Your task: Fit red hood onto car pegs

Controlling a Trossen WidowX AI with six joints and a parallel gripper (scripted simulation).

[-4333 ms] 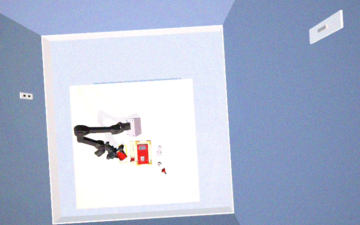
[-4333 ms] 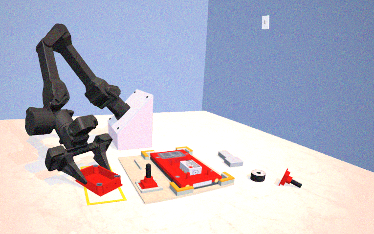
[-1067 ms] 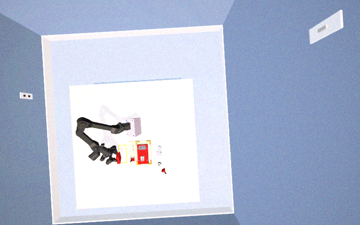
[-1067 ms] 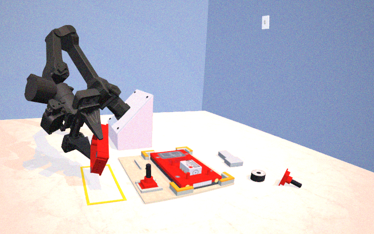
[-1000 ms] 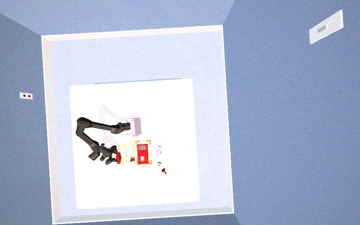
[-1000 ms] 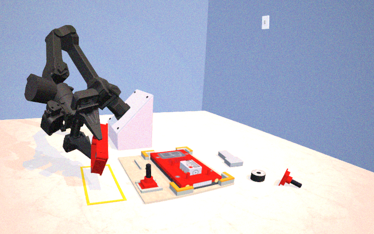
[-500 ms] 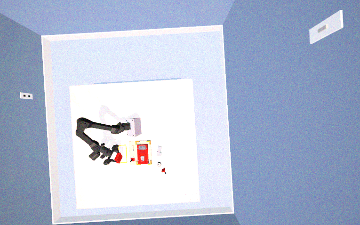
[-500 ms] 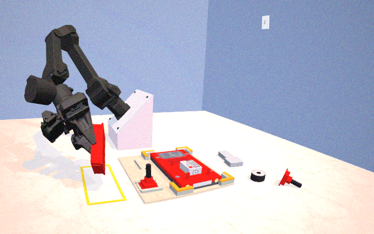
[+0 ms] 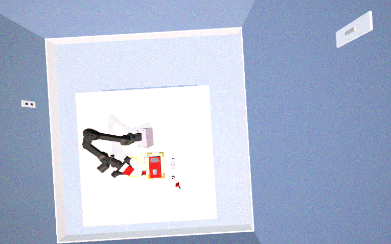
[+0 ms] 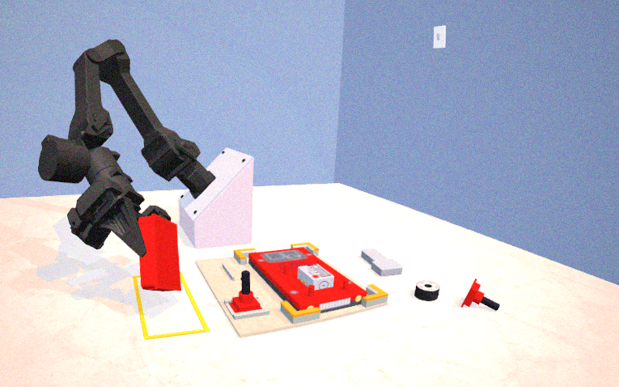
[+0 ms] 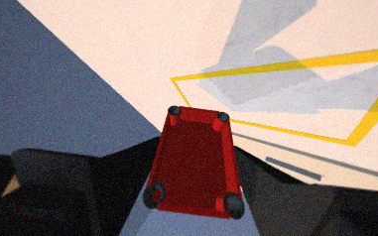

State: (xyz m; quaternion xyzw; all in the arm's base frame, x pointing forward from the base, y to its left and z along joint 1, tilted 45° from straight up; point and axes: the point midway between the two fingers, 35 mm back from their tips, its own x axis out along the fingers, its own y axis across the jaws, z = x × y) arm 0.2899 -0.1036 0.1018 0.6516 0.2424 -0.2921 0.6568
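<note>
My gripper tip is 110 mm to the right of the black post, 50 mm short of it and 40 mm above it. Round my gripper tip: black wheel 390 mm to the left, 110 mm ahead, 60 mm below; then white engine block 230 mm to the left, 50 mm below, 30 mm ahead; then red hood 10 mm to the left, 10 mm above.
</note>
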